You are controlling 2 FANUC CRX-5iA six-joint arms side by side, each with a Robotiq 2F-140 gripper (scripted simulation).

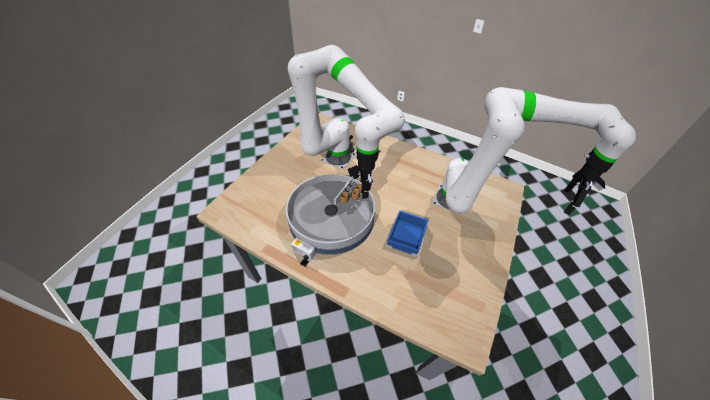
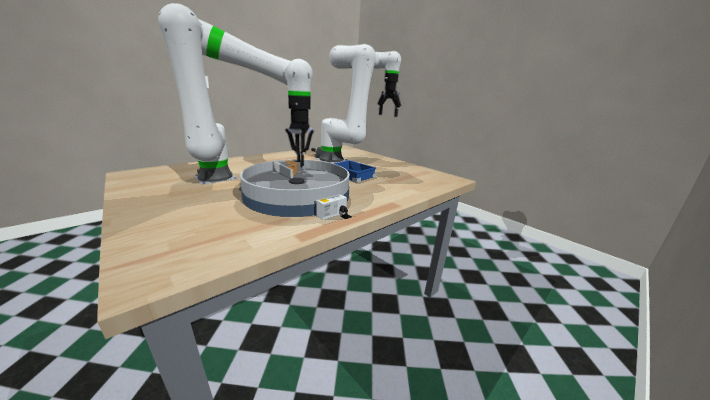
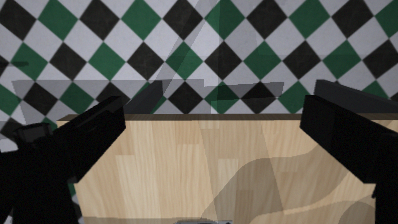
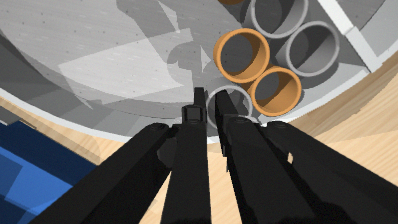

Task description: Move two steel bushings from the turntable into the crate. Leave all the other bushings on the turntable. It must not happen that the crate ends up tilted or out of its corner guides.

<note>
The pictures show: my left gripper, my right gripper and a blue crate.
My left gripper is seen too in image 3. My right gripper is seen too in image 4.
</note>
